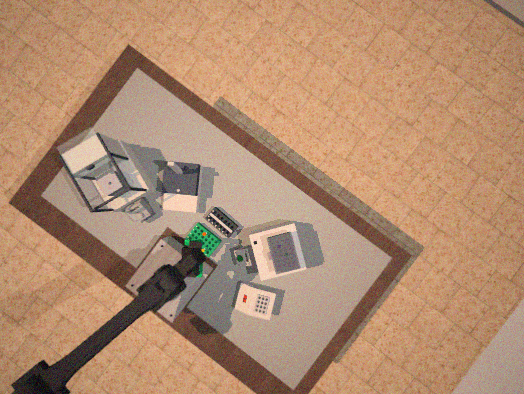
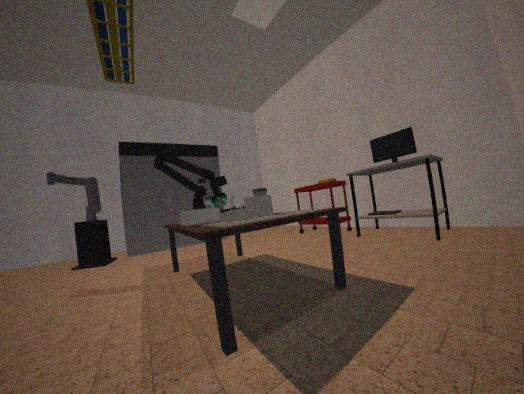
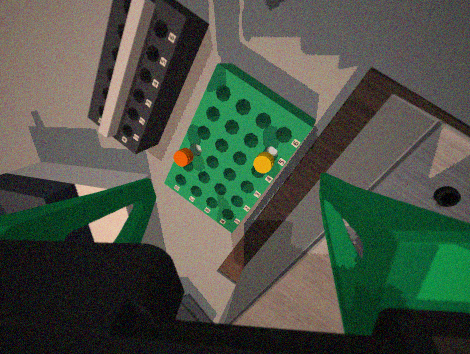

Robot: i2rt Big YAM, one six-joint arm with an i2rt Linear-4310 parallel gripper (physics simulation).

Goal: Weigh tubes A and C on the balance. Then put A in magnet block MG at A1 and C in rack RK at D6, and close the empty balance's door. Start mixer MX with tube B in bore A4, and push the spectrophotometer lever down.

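Where they show: gripper, fingertip midpoint: (image 2: 222, 206) (image 3: 231, 185); arm's base at its link origin: (image 2: 199, 209).
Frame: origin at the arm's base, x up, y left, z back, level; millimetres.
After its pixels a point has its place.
Note:
The green rack (image 1: 212, 243) {y 4, x -71, z -211 mm} (image 3: 230, 157) {y 36, x -71, z -188 mm} has two capped tubes: an orange-capped tube (image 3: 183, 157) {y 53, x -46, z -215 mm} in row D, apparently D3, and a yellow-capped tube (image 3: 263, 163) {y 7, x -46, z -167 mm} in row A, apparently A5. Their letters do not show. My gripper (image 1: 194, 257) {y 8, x 0, z -174 mm} (image 3: 231, 185) {y 8, x 0, z -174 mm} is open and empty, above the rack's near end. The black magnet block (image 1: 223, 222) {y 40, x -65, z -306 mm} (image 3: 172, 75) {y 21, x -76, z -271 mm} with a pale bar stands beside the rack. The glass-walled balance (image 1: 84, 156) {y 543, x 108, z -114 mm} is at the left; its door state is unclear. A small grey block (image 1: 242, 258) {y -123, x -29, z -274 mm} has a dark green round spot. Which device is mixer MX is unclear.
A box with a dark recess (image 1: 181, 202) {y 219, x -55, z -229 mm} stands between balance and rack. A white device with a dark panel (image 1: 282, 250) {y -185, x 90, z -427 mm} and a keypad unit (image 1: 256, 301) {y -291, x -31, z -202 mm} stand right of the rack. A raised plate (image 1: 159, 257) {y 100, x -1, z -33 mm} with dark holes lies under the arm.

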